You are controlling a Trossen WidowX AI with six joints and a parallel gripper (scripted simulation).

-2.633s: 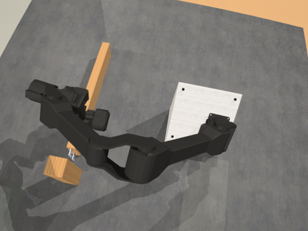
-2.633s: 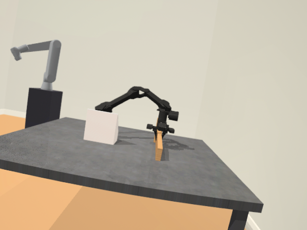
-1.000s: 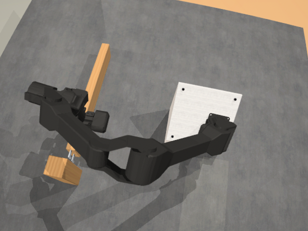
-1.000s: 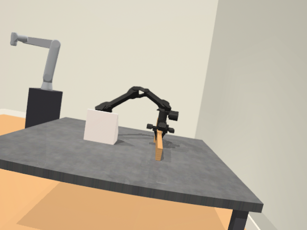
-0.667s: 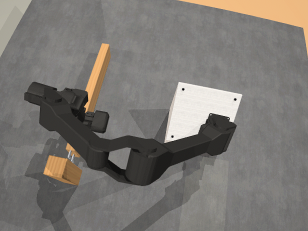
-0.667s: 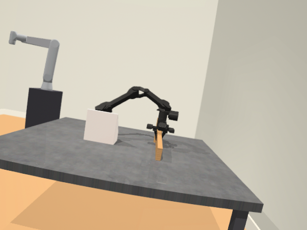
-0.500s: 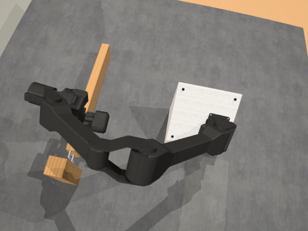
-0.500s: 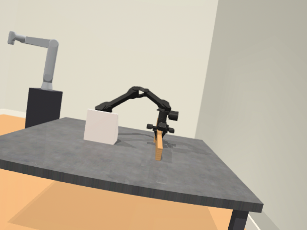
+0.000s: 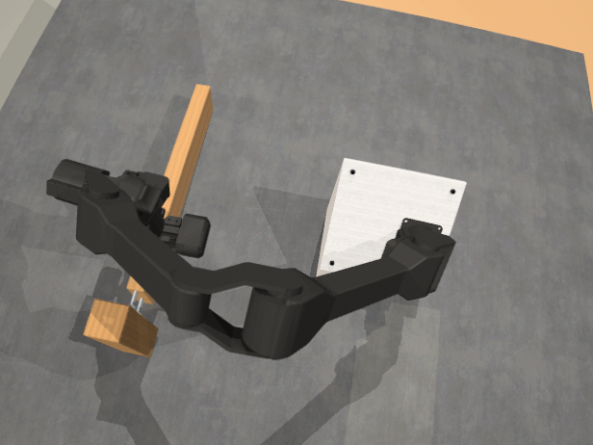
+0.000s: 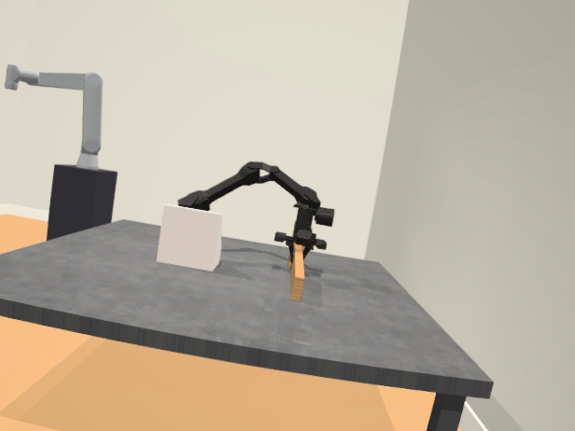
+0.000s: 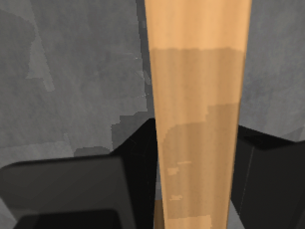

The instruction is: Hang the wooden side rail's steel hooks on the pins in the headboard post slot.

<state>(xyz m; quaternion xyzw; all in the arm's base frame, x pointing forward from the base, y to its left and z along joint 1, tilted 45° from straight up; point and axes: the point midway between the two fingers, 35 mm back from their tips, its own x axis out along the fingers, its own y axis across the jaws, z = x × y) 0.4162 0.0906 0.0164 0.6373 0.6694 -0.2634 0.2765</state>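
Now: gripper tip 150 mm to the right of the headboard post and 40 mm below it.
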